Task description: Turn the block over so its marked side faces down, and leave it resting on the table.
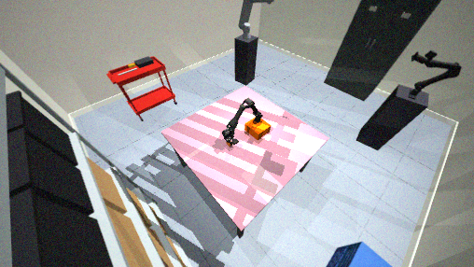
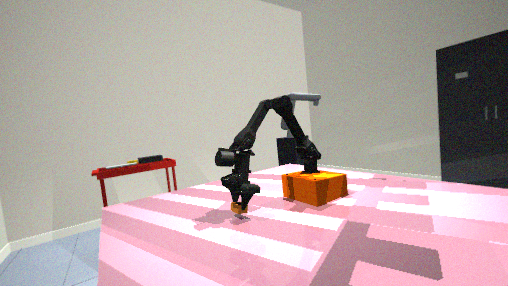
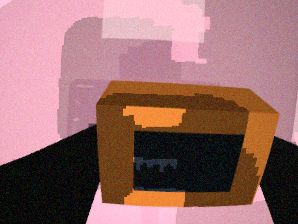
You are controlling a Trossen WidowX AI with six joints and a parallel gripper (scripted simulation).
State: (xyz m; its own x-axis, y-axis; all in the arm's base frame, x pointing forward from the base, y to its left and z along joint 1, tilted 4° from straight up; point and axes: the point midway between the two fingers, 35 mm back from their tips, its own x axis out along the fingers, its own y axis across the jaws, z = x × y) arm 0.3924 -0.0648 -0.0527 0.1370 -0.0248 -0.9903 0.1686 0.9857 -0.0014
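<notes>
Right now the orange block is 10 mm above my gripper tip.
</notes>
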